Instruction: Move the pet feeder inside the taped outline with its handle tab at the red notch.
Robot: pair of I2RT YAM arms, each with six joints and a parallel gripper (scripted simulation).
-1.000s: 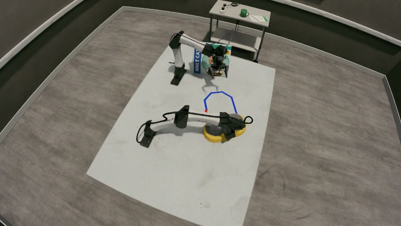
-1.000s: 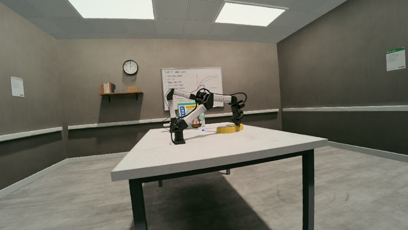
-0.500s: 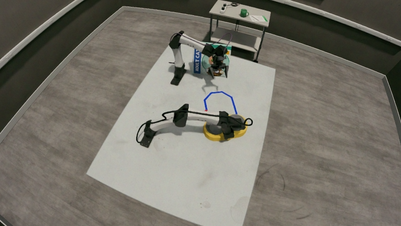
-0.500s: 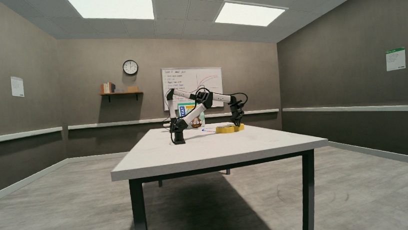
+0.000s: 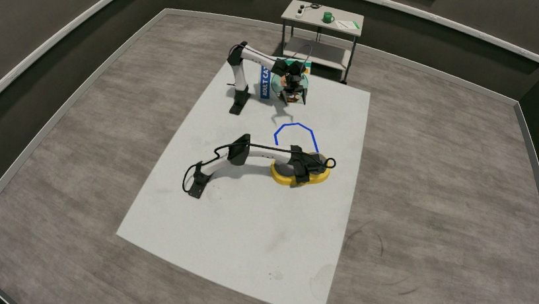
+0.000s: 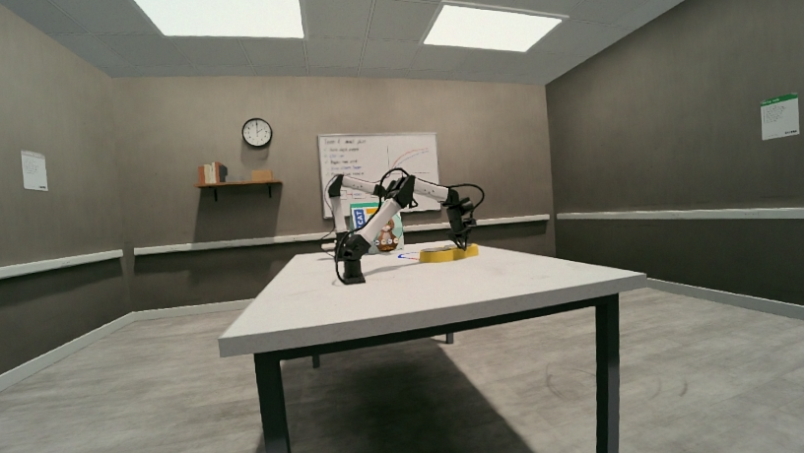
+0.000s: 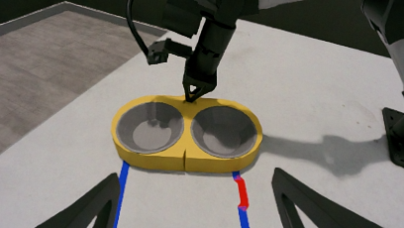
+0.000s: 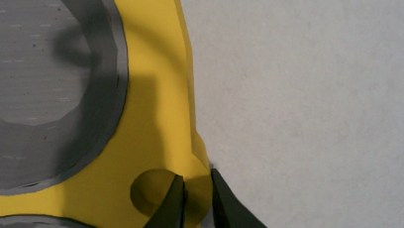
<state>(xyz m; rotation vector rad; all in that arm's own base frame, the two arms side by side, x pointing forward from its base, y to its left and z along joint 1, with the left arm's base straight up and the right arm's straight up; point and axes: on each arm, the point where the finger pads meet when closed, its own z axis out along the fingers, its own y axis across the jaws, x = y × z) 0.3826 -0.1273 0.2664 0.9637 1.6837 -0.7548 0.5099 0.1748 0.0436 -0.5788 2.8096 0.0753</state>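
Now: the yellow pet feeder 7 cm to the left of my right hand, 3 cm below it and 3 cm behind it. From my right hand the other things lie so: blue taped outline: 20 cm to the left, 8 cm behind, 4 cm below; cat food bag: 60 cm to the left, 28 cm behind, 10 cm above.
The yellow pet feeder lies 110 mm ahead of my left hand, 220 mm to the right of it and 250 mm below it. From my left hand the other things lie so: blue taped outline: 60 mm ahead, 90 mm to the right, 270 mm below; then cat food bag: 140 mm behind, 300 mm to the left, 120 mm below.
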